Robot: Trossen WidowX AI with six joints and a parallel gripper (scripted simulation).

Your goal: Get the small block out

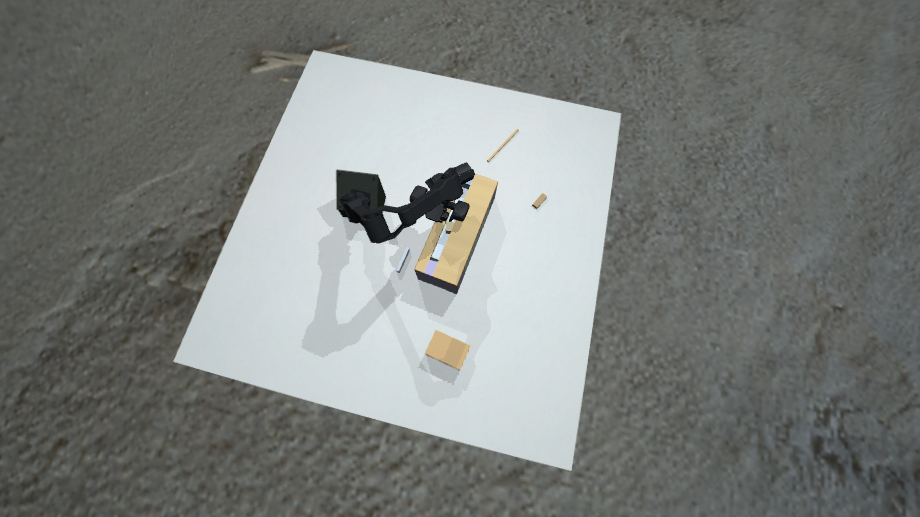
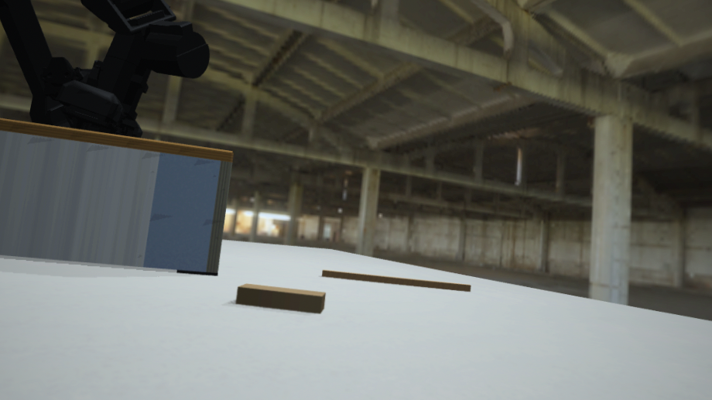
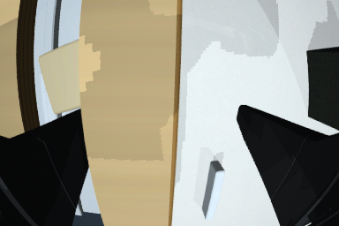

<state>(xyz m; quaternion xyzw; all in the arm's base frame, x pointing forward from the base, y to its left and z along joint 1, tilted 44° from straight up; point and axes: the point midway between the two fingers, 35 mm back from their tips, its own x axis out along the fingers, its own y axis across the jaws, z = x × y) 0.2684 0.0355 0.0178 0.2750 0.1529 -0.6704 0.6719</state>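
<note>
My gripper tip is 3 cm short of the long box, 3 cm above it and 2 cm to the left of it. Round my gripper tip: small brown piece (33 cm ahead, 18 cm to the left, 8 cm below); pale yellow block (5 cm ahead, 3 cm to the right); thin wooden stick (37 cm to the left, 16 cm ahead, 9 cm below).
</note>
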